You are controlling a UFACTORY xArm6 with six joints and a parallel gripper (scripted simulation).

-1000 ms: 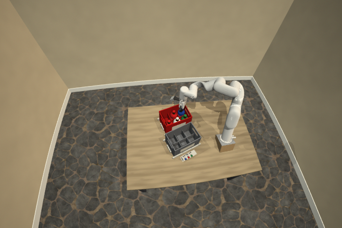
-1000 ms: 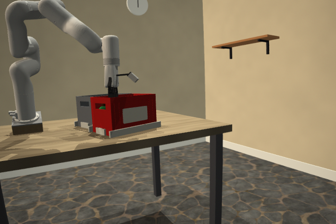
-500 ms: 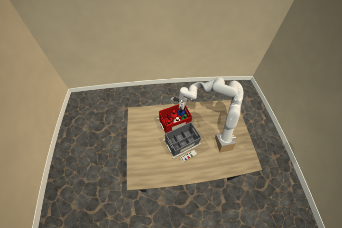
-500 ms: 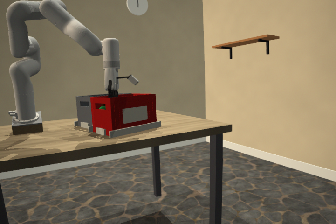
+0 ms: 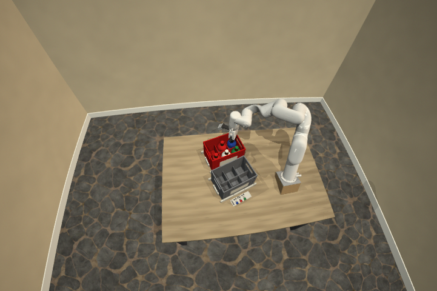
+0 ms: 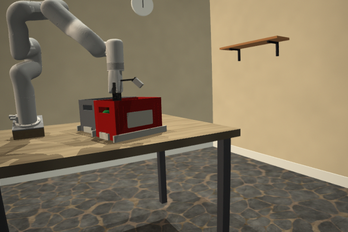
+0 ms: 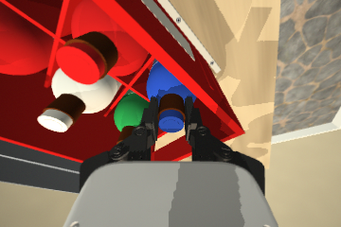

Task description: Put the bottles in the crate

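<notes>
My gripper is now 70 mm above the blue bottle. From my hand the other things lie so: green-label bottle (30 mm behind, 80 mm to the left, 70 mm below); white-label bottle (40 mm ahead, 120 mm to the left, 70 mm below); red crate (60 mm ahead, 80 mm to the left, 70 mm below).
</notes>
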